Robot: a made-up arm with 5 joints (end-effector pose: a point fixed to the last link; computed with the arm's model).
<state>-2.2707 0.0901 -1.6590 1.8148 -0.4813</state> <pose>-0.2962 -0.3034 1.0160 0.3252 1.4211 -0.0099</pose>
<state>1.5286 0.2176 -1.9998 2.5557 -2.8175</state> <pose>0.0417 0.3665 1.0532 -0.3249 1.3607 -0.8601</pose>
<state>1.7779 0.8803 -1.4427 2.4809 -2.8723</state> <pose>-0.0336 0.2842 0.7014 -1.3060 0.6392 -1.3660</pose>
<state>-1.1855 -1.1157 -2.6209 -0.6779 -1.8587</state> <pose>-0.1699 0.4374 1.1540 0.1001 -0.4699 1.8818</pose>
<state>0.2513 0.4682 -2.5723 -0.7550 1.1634</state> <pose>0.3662 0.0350 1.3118 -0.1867 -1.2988 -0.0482</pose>
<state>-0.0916 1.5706 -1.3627 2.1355 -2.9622</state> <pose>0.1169 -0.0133 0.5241 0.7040 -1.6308 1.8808</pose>
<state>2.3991 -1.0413 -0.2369 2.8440 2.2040</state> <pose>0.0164 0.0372 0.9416 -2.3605 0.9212 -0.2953</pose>
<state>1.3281 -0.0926 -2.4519 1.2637 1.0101</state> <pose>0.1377 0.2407 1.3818 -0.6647 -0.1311 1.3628</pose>
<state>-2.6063 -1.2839 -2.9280 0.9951 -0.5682</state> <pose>0.4899 0.3312 1.1617 1.1858 -1.1487 1.1565</pose>
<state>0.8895 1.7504 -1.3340 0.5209 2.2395</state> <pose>0.1013 0.0595 0.3938 -0.7436 2.1614 -0.3919</pose>
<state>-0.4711 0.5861 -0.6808 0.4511 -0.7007</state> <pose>0.2818 -0.1827 0.6244 -1.0647 1.1528 1.6841</pose>
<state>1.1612 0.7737 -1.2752 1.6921 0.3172</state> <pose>0.2057 0.2721 0.6486 1.4881 -1.6999 -1.5912</pose>
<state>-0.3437 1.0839 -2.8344 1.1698 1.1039</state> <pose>0.5607 -0.2483 0.9645 -0.2549 1.0280 -0.0799</pose>
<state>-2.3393 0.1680 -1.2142 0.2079 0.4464</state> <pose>-0.3511 -0.3034 0.9714 0.2060 1.4039 -1.5895</pose>
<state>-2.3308 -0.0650 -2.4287 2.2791 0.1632</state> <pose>-0.2135 -0.1653 1.2730 0.5565 1.5064 -0.8911</pose>
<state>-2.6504 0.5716 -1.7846 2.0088 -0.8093</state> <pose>-0.4036 -0.1819 0.8251 0.5200 0.8873 0.1523</pose>
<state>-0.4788 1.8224 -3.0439 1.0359 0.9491</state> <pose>0.4893 -0.3042 0.6177 -0.1842 1.4083 0.0349</pose>
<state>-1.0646 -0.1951 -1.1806 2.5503 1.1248</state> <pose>0.0962 -0.2387 0.9962 1.2034 2.2735 0.2403</pose>
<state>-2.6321 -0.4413 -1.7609 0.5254 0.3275</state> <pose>-0.2122 -0.0650 1.3817 -0.5334 1.5642 -2.2483</pose>
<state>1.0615 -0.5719 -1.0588 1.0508 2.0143</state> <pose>0.1927 0.2436 1.1032 -0.1460 1.0708 0.7403</pose>
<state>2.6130 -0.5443 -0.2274 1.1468 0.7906</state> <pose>-0.1164 0.1457 0.8150 2.2587 0.0197 -1.6634</pose>
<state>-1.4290 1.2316 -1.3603 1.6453 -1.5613</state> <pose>0.0345 -0.2317 0.4966 -0.0393 0.0484 1.7119</pose>
